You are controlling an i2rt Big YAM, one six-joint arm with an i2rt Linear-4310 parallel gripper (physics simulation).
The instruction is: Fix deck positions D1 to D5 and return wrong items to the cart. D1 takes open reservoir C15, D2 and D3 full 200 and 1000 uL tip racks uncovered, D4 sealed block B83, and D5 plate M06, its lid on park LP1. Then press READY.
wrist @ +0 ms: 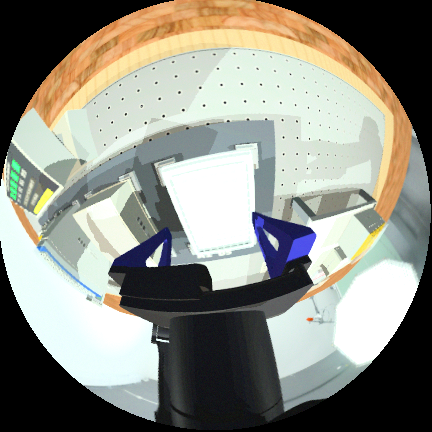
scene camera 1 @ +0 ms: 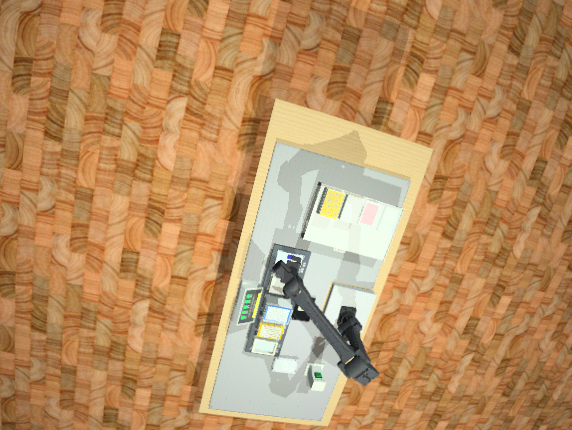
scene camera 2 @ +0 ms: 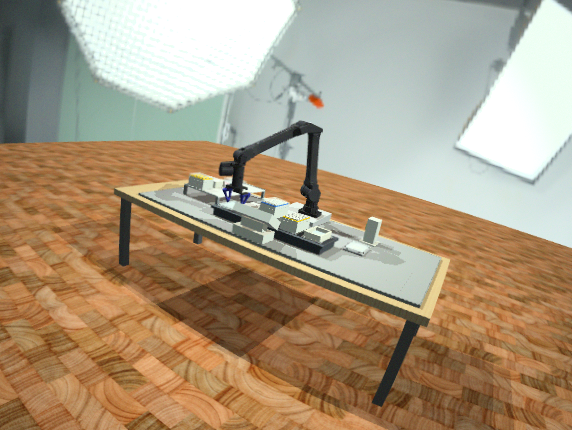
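Seen in the pictures: gripper, between the fingertips: (wrist: 209,223) (scene camera 1: 289,264); arm's base, origin of its link: (scene camera 1: 346,316) (scene camera 2: 309,213).
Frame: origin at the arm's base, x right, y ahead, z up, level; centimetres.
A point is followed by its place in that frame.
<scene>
My gripper (scene camera 1: 294,260) @(x 27.9, y 38.0, z 3.3 cm) (scene camera 2: 236,198) @(x 27.9, y 38.0, z 3.3 cm) (wrist: 209,223) @(x 27.9, y 38.0, z 3.3 cm) is open and empty, pointing down above a white plate (wrist: 212,200) @(x 28.9, y 40.4, z 2.8 cm). The plate lies at the end position of the dark deck (scene camera 2: 302,242) @(x -16.7, y 50.4, z 0.0 cm) (wrist: 260,131) @(x 35.1, y 46.0, z 1.8 cm); glare hides whether it wears a lid. Beside it stands a cream block (scene camera 1: 276,286) @(x 16.4, y 42.9, z 6.0 cm) (wrist: 112,215) @(x 20.1, y 43.8, z 6.0 cm). Farther along are a blue-rimmed tip rack (scene camera 1: 277,314) @(x 4.8, y 40.9, z 12.3 cm) (scene camera 2: 274,204) @(x 1.4, y 47.3, z 12.1 cm), a yellow-rimmed tip rack (scene camera 1: 270,331) @(x -7.9, y 42.0, z 8.3 cm) (scene camera 2: 296,219) @(x -10.5, y 47.1, z 8.3 cm) and an open reservoir (scene camera 1: 264,346) @(x -21.4, y 42.7, z 3.1 cm) (scene camera 2: 318,233) @(x -20.0, y 40.5, z 3.1 cm). The control panel (scene camera 1: 246,307) @(x 5.4, y 56.2, z 9.9 cm) (wrist: 30,177) shows green marks and a yellow button (scene camera 1: 256,304) @(x 5.8, y 51.3, z 6.7 cm) (wrist: 44,201) @(x 7.4, y 50.5, z 6.5 cm). Labels are unreadable.
The raised white cart (scene camera 1: 325,232) @(x 46.6, y 23.4, z 3.1 cm) holds a yellow-topped rack (scene camera 1: 332,203) @(x 62.4, y 25.4, z 10.2 cm) (scene camera 2: 201,177) @(x 59.2, y 28.4, z 9.7 cm), a pink-topped item (scene camera 1: 370,213) @(x 59.8, y 3.6, z 4.8 cm) and pale items. A flat white piece (scene camera 1: 285,365) @(x -36.5, y 27.9, z -1.1 cm) (scene camera 2: 357,248) @(x -38.0, y 31.3, z -1.1 cm) lies past the reservoir. A white tower (scene camera 1: 317,382) @(x -37.0, y 11.0, z 10.0 cm) (scene camera 2: 372,230) @(x -40.2, y 13.4, z 4.8 cm) stands near it.
</scene>
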